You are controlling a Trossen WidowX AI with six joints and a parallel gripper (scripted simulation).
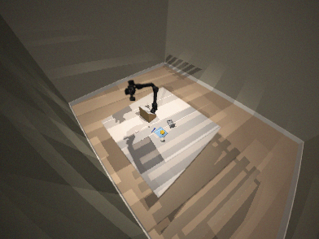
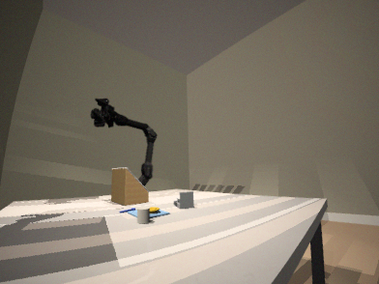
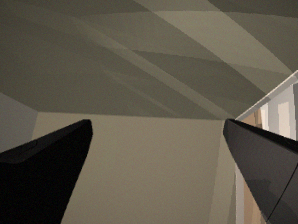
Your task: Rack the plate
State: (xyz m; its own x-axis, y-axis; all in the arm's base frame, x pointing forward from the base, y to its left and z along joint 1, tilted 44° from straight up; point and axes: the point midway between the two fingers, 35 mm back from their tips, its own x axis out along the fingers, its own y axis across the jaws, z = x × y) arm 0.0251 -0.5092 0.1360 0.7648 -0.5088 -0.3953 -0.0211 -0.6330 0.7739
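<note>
The yellow plate is 540 mm below my gripper tip, 310 mm ahead of it and 210 mm to the left of it. Round my gripper tip: blue spoon: 560 mm below, 190 mm ahead, 160 mm to the left; then grey dish rack: 540 mm below, 410 mm to the left, 280 mm ahead.
</note>
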